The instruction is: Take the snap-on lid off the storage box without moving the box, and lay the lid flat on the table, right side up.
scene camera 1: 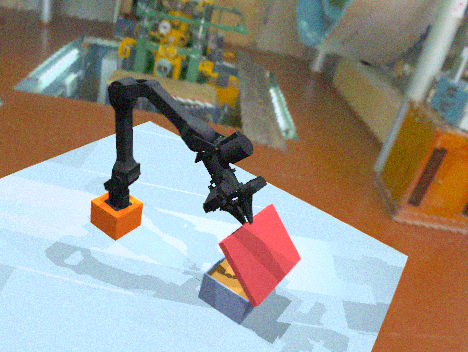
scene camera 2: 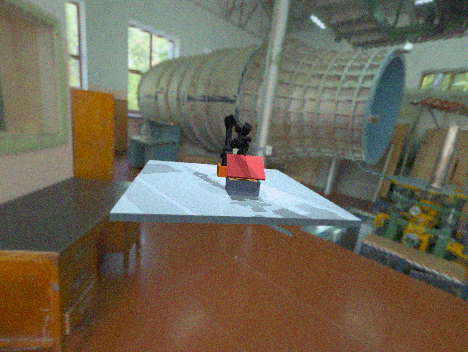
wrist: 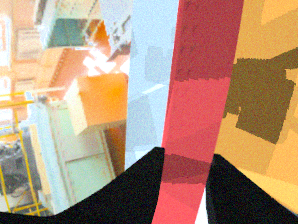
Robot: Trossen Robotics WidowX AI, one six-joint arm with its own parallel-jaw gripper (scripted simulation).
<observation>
my gripper: holds a lid (scene camera 1: 261, 254)
</observation>
